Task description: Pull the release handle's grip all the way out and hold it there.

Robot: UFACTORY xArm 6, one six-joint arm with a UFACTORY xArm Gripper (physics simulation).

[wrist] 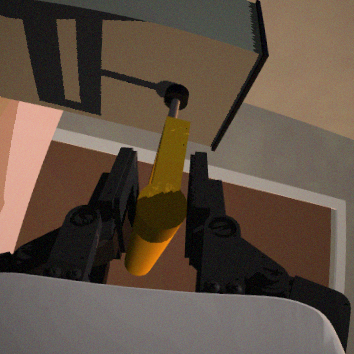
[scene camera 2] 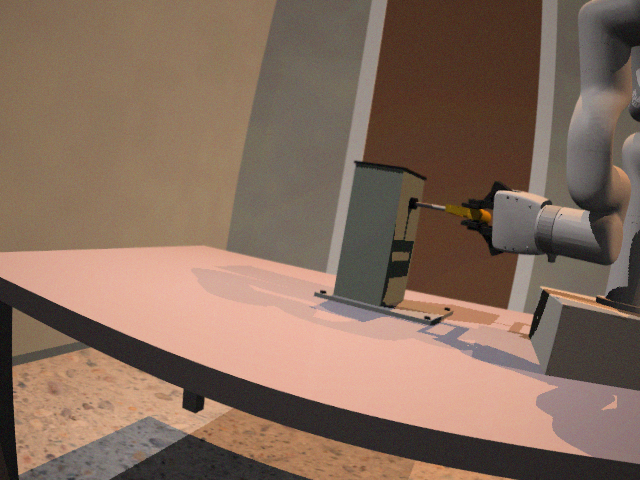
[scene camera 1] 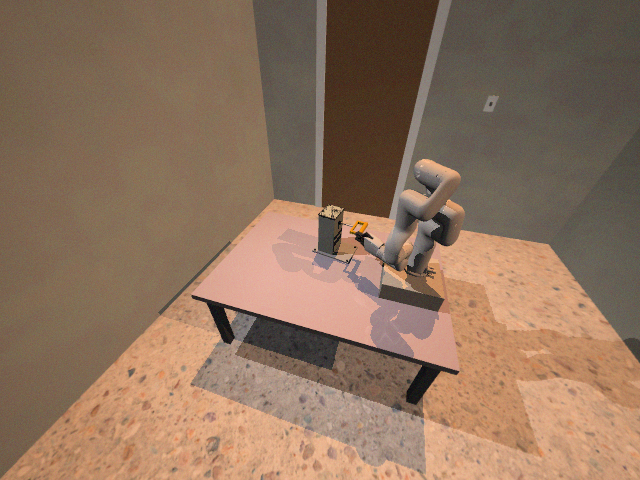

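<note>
The release handle's yellow grip (scene camera 1: 359, 227) (scene camera 2: 454, 210) (wrist: 172, 150) stands out from the upper part of a tall grey-green box (scene camera 1: 326, 235) (scene camera 2: 367, 235) (wrist: 210, 25). A length of thin metal rod (scene camera 2: 431, 206) (wrist: 174, 108) shows between the grip and the black collar (scene camera 2: 413, 203) (wrist: 176, 96) on the box's face. My gripper (scene camera 2: 473, 213) (wrist: 163, 174) is shut on the grip, with one black finger on each side of its bar, well above the table. The rod's far end is hidden inside the box.
The box stands upright on a thin base plate (scene camera 2: 356, 303) with small bolts at its corners, on a pink table (scene camera 1: 289, 304) (scene camera 2: 232, 330). The arm's base block (scene camera 1: 410, 293) (scene camera 2: 589, 346) is at the right end of the table. A brown door (scene camera 1: 377, 103) is behind.
</note>
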